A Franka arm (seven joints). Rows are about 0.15 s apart.
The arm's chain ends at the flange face. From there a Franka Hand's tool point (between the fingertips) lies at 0.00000 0.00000 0.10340 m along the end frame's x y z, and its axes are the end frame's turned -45 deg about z.
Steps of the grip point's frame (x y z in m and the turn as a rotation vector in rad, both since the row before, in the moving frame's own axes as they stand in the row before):
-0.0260, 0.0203, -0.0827, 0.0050, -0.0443, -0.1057
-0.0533, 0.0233, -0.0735, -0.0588, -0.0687, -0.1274
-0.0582, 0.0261, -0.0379, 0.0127, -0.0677, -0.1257
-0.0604, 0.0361, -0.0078, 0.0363, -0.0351, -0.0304
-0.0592, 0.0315, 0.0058, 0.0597, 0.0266, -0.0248
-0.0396, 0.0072, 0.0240, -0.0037, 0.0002, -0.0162
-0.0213, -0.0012, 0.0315, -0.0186, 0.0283, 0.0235
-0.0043, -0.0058, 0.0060, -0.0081, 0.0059, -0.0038
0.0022, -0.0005, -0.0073, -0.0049, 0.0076, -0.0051
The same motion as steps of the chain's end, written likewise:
-0.0006, 0.0297, -0.0826, -0.0278, -0.0349, -0.1057
-0.0211, 0.0448, -0.0731, -0.0902, -0.0070, -0.1274
-0.0171, 0.0552, -0.0377, -0.0389, -0.0569, -0.1257
-0.0120, 0.0682, -0.0077, 0.0008, -0.0505, -0.0304
-0.0171, 0.0704, 0.0060, 0.0610, -0.0234, -0.0248
-0.0232, 0.0328, 0.0240, -0.0025, 0.0028, -0.0162
-0.0193, 0.0149, 0.0316, 0.0069, 0.0332, 0.0235
-0.0082, -0.0012, 0.0060, -0.0016, 0.0099, -0.0038
0.0003, -0.0017, -0.0073, 0.0019, 0.0088, -0.0051

